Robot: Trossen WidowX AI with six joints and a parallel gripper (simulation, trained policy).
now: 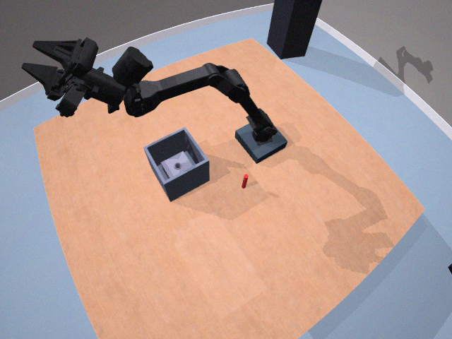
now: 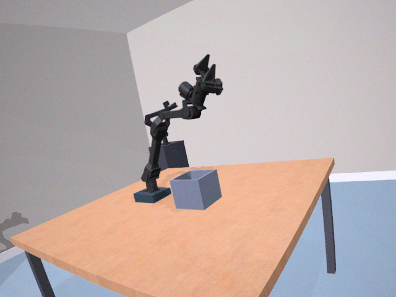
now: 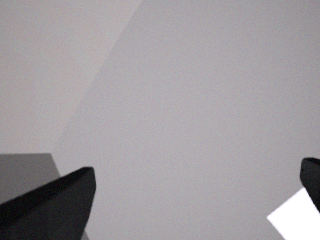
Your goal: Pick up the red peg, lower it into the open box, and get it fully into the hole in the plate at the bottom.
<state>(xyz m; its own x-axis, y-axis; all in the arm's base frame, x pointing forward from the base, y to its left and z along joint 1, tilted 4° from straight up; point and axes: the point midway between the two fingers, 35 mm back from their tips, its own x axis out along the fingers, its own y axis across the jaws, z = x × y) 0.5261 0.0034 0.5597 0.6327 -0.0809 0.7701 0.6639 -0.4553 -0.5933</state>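
Now: gripper tip 43 cm past the red peg, 12 cm to the right of it and 57 cm above it. The rest, counted from my gripper tip: grey plate: 23 cm behind, 1 cm to the right, 56 cm below.
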